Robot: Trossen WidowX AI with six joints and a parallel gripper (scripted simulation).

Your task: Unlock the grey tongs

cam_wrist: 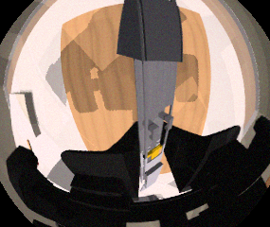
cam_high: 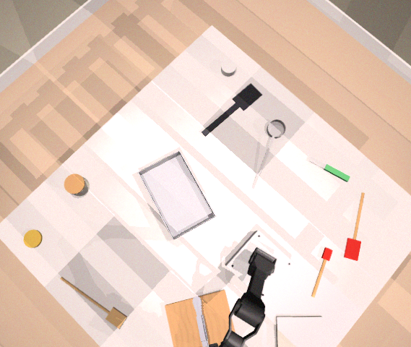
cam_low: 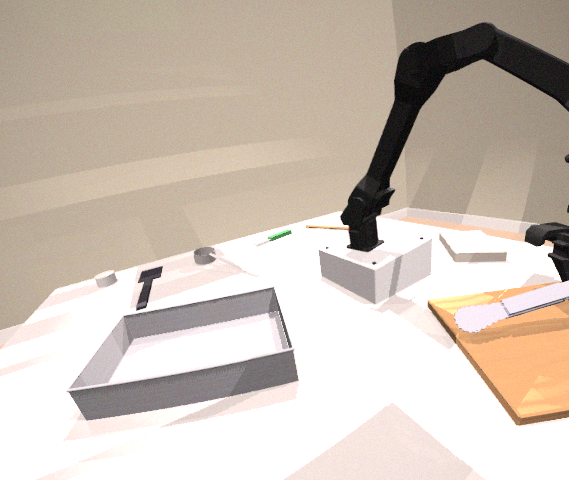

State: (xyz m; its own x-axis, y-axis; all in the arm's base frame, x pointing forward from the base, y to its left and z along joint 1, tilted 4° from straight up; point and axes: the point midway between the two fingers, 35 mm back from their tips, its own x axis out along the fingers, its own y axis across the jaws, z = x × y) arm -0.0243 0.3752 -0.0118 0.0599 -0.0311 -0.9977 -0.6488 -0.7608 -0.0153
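Now: the wooden board 40 mm below my gripper tip. Round my gripper tip: pale block (270 mm behind, 250 mm to the right, 30 mm below); then green-handled tool (10 mm behind, 860 mm to the right, 40 mm below); then grey roasting tin (430 mm ahead, 390 mm to the right, 20 mm below).
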